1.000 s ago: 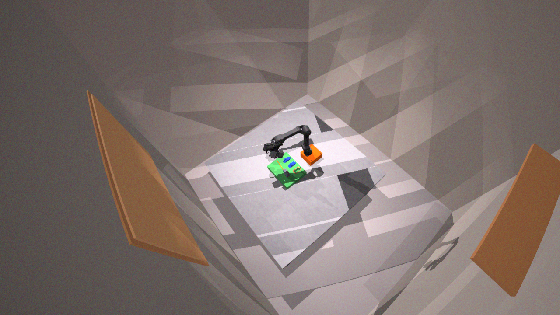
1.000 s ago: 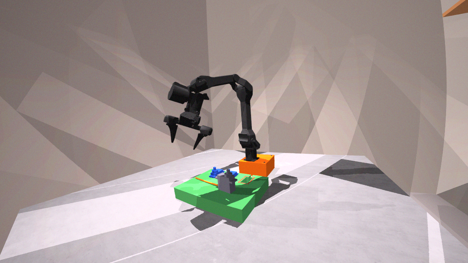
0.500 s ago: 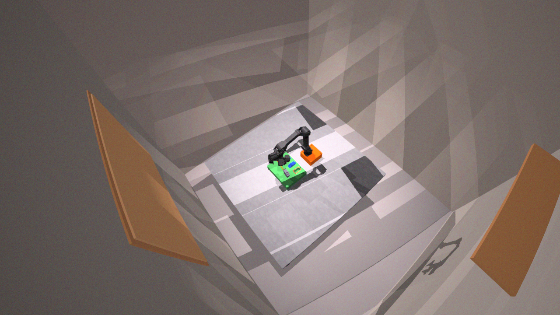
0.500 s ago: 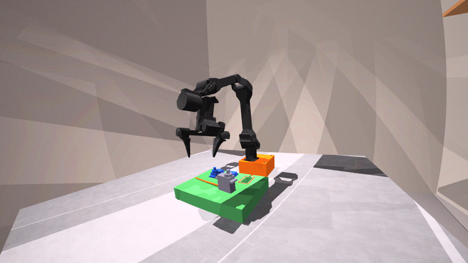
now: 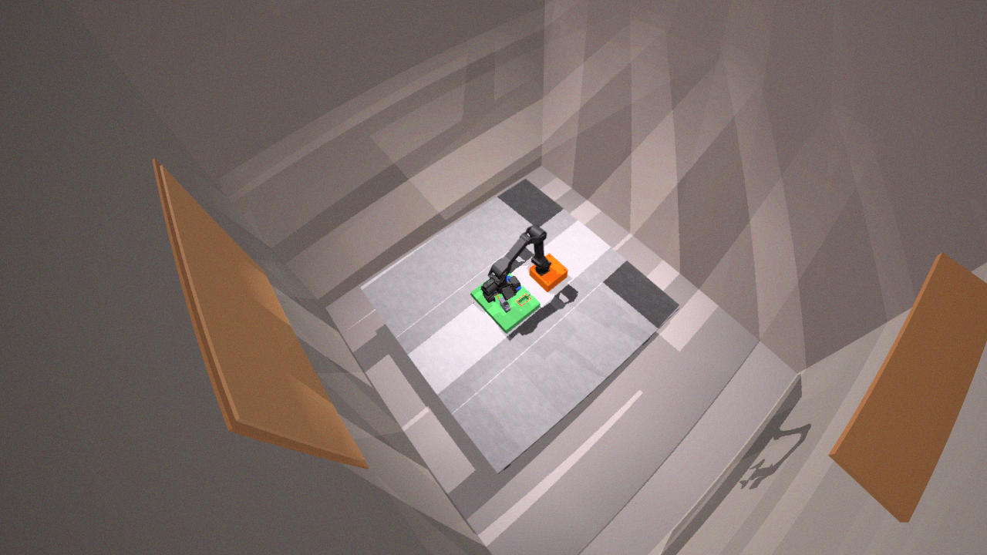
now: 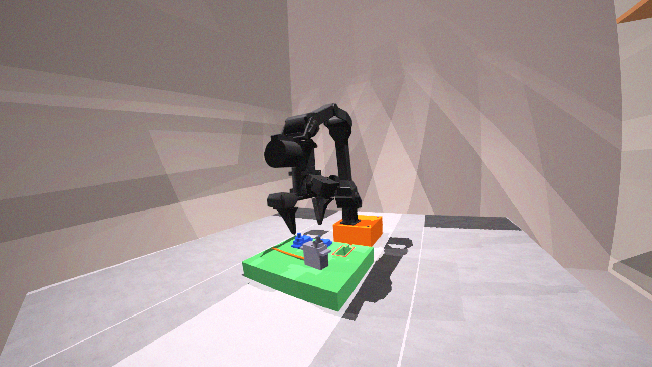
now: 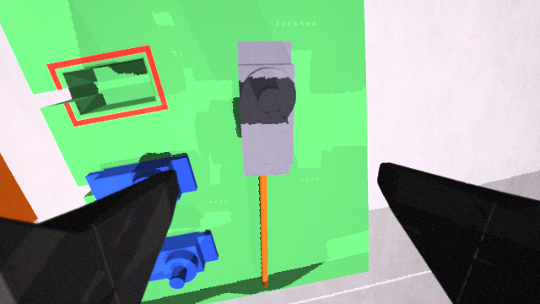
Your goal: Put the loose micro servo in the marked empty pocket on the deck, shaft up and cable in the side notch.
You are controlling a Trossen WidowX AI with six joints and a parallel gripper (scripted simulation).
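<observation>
The green deck lies 10 mm ahead of my gripper tip, 30 mm to the right of it and 120 mm below it.
</observation>
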